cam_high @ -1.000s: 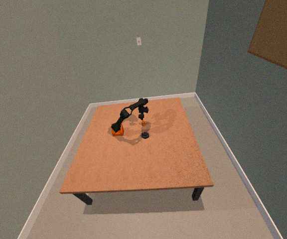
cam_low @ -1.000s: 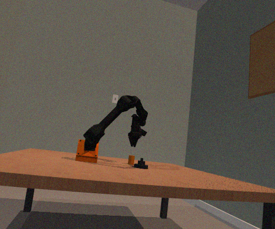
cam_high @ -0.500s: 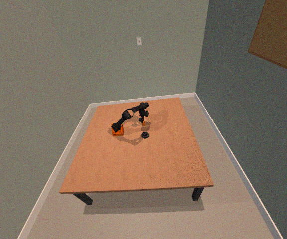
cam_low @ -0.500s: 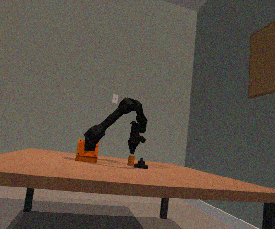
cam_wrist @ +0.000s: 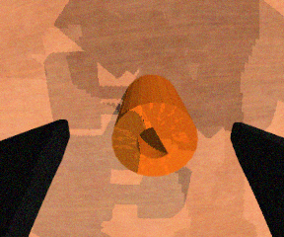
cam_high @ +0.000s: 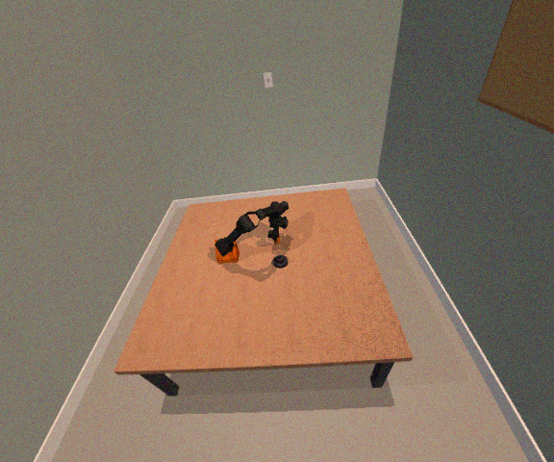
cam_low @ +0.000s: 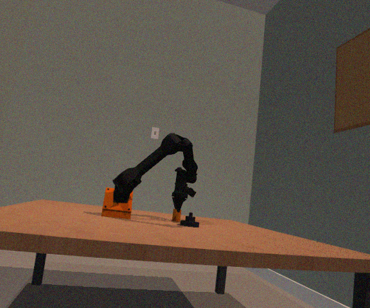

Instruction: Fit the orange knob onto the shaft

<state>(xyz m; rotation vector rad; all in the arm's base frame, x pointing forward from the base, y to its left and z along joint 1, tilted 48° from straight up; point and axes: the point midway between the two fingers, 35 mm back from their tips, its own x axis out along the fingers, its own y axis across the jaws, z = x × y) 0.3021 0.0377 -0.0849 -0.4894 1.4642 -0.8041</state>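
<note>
My gripper tip is now 2 cm above the orange knob. The rest, counted from my gripper tip: pedestal: 1 cm ahead, 18 cm to the right, 2 cm below.
</note>
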